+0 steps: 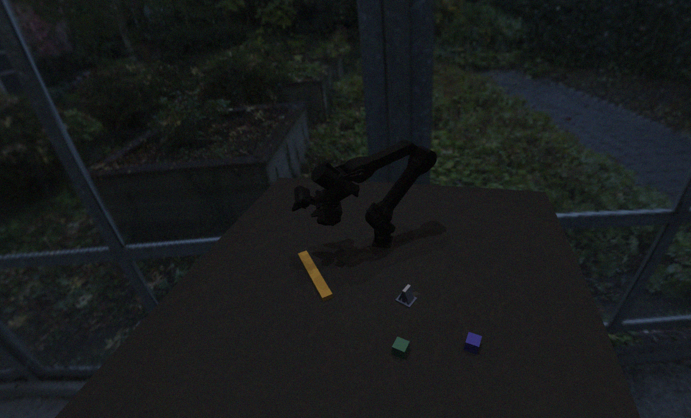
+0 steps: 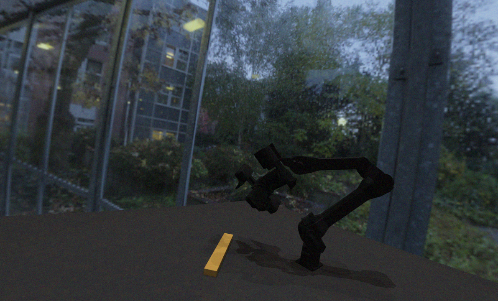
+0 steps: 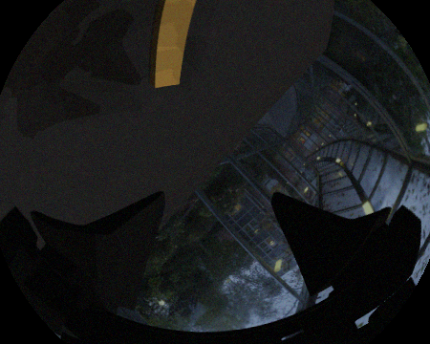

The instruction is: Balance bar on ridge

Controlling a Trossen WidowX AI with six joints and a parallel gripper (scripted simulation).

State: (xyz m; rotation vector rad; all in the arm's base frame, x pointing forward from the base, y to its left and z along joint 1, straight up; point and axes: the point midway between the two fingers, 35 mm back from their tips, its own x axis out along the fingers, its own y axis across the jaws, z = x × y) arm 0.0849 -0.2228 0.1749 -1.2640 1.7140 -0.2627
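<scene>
Now: gripper tip 15 cm above the yellow bar, 13 cm short of it and 7 cm to the right of it. The rest, counted from my gripper tip: purple cube: 55 cm to the left, 29 cm ahead, 14 cm below; then green cube: 38 cm to the left, 34 cm ahead, 14 cm below.
</scene>
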